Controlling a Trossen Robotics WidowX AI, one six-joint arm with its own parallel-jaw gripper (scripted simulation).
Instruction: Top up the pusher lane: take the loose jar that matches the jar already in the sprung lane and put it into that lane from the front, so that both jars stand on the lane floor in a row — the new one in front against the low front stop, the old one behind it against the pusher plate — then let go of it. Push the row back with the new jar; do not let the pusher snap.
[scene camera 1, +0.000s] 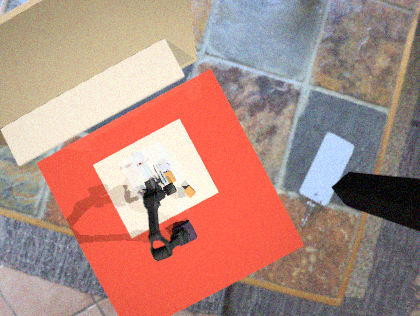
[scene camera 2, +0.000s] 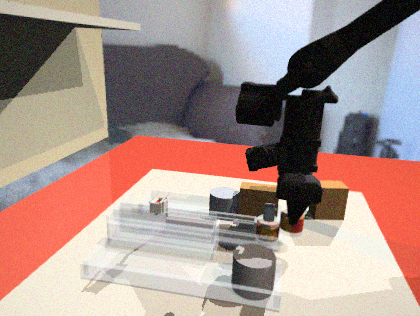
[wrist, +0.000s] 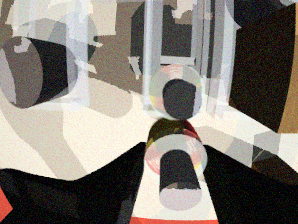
In view: my gripper (scene camera 2: 291, 218), a brown box (scene camera 2: 333, 203) and a clear sprung lane (scene camera 2: 180, 227).
My gripper is seen too in the wrist view (wrist: 173, 149).
